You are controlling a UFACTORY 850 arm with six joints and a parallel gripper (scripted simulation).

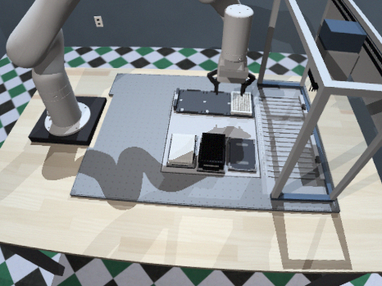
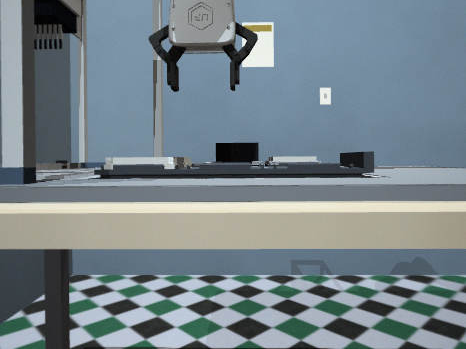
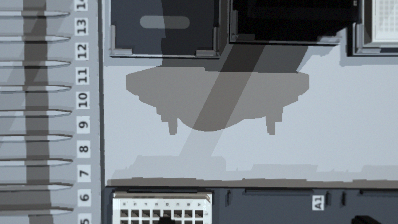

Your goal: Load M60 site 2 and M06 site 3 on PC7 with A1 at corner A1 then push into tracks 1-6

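Right now my hand is 17 cm past the nest S1, 17 cm to the left of it and 13 cm above it. Round my hand: carrier PC7 (4 cm behind, 8 cm to the left, 12 cm below); then nest S3 (5 cm ahead, 19 cm to the right, 13 cm below); then plate (7 cm ahead, 7 cm to the left, 12 cm below).
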